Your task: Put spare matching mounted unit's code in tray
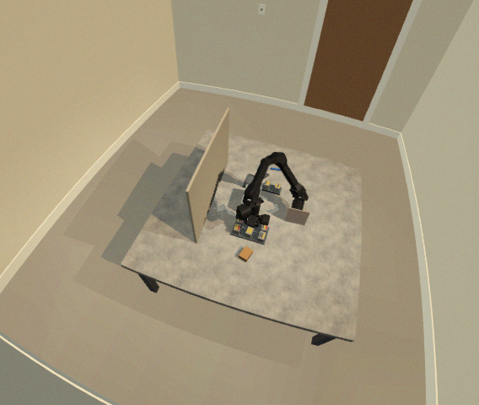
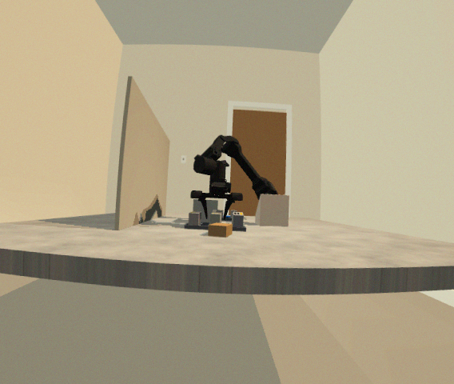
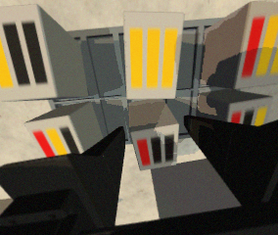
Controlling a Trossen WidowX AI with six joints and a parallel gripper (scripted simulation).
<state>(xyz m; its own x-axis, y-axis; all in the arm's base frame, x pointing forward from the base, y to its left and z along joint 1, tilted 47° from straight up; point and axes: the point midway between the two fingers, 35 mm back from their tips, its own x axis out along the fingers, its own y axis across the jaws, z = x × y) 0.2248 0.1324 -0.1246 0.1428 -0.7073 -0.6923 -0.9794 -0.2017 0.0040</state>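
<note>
My gripper tip is 20 mm below the grey spare and 10 mm to the left of it. Round my gripper tip: dock (340 mm to the right, 20 mm below, 20 mm behind); then grey mounted unit (150 mm to the right, 60 mm ahead, 20 mm above); then grey tray (340 mm to the right, 120 mm ahead, 20 mm below).
</note>
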